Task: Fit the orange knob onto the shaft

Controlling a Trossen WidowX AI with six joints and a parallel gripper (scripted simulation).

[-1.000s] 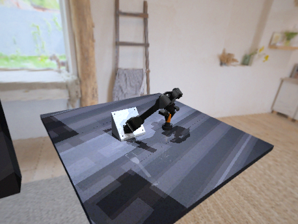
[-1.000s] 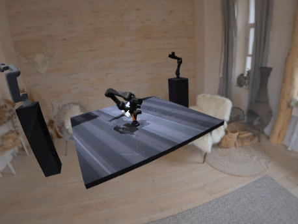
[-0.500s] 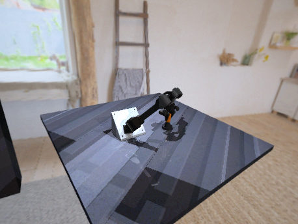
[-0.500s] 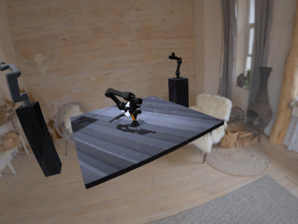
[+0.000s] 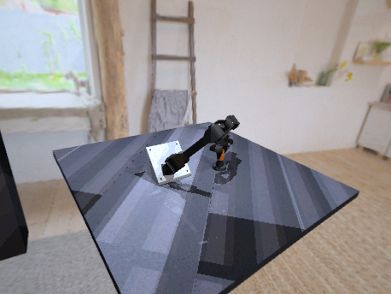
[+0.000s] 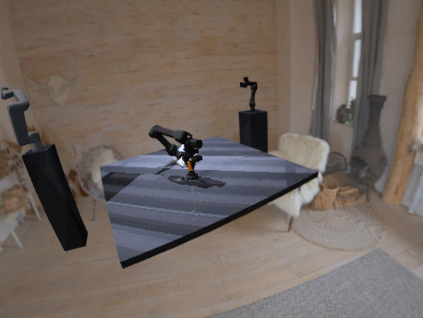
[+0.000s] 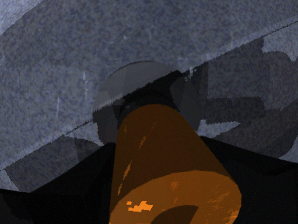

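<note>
Right now the orange knob is 20 mm above my gripper tip. The rest, counted from my gripper tip: dark round pedestal: 40 mm below.
</note>
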